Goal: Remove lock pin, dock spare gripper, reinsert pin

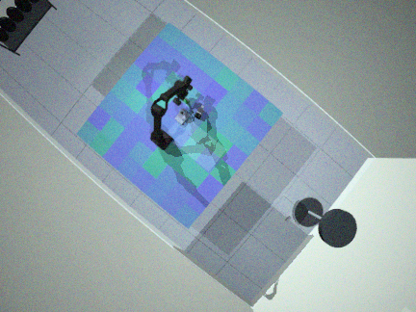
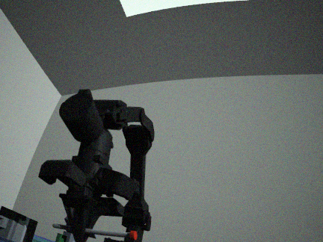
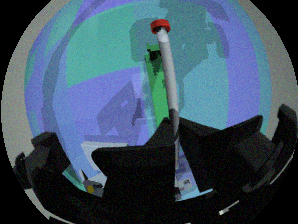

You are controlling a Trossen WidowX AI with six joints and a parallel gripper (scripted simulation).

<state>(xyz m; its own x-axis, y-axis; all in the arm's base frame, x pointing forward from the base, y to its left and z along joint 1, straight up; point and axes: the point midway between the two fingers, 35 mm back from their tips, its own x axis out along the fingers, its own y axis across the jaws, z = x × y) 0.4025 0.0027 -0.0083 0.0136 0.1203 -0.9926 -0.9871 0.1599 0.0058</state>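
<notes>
Now: the green upright piece 20 mm to the left of my gripper tip and 20 mm below it. Round my gripper tip: spare gripper 180 mm to the right, 40 mm behind, 10 mm below; mount 130 mm behind, 60 mm to the right, 10 mm above.
</notes>
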